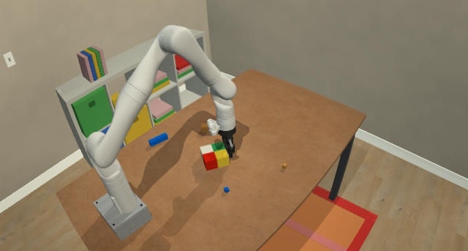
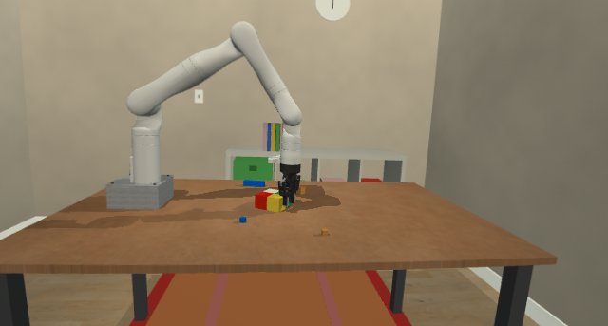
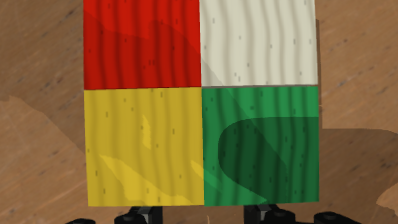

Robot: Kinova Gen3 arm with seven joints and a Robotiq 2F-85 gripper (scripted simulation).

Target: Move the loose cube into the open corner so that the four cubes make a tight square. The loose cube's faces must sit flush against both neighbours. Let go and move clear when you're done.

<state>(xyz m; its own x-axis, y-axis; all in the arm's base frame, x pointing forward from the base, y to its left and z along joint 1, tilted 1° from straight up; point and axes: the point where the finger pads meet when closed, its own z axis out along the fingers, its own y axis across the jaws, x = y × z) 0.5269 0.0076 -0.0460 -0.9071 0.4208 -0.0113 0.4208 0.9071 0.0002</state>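
My gripper is now 5 cm past the yellow cube, 1 cm to the left of it and 1 cm above it. Also, from my hand: green cube (2 cm behind, 4 cm to the left, 1 cm below); then red cube (9 cm behind, 1 cm to the left, 1 cm below); then white cube (7 cm behind, 6 cm to the left, 1 cm below).
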